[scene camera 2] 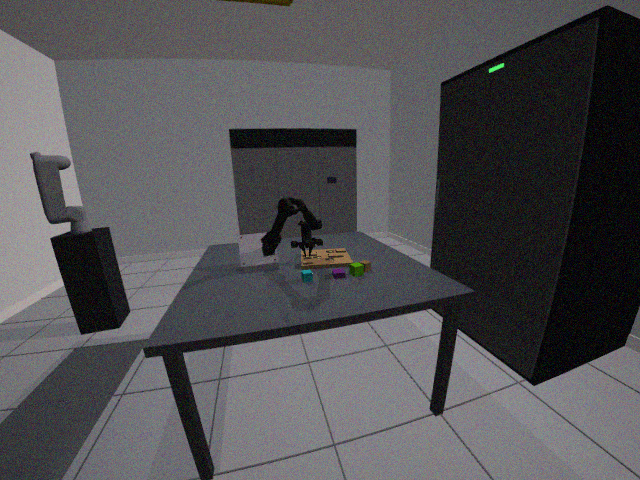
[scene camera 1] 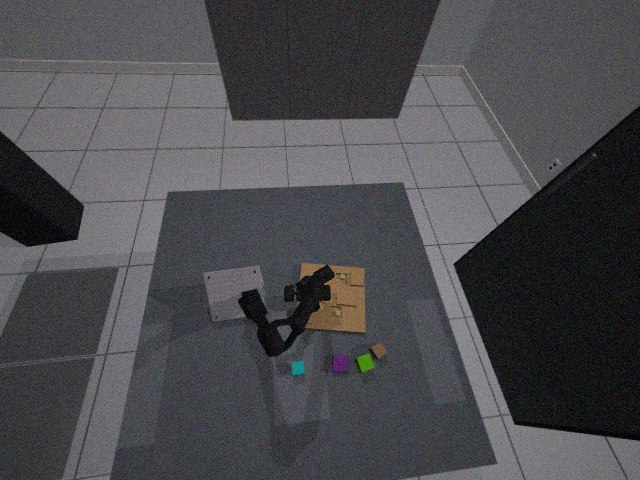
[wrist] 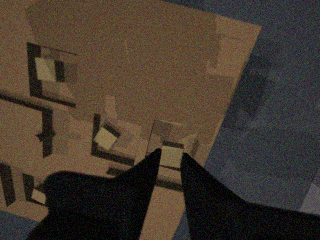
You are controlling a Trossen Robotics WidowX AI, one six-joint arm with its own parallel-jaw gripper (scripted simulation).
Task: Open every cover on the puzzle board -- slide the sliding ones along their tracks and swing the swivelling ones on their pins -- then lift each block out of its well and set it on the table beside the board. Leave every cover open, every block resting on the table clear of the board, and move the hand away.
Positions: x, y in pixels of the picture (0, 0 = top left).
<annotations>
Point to a puzzle board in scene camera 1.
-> At 352, 319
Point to a puzzle board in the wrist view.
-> At 111, 62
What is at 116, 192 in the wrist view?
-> My gripper.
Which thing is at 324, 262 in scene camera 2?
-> A puzzle board.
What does my gripper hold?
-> A pale knob.
</annotations>
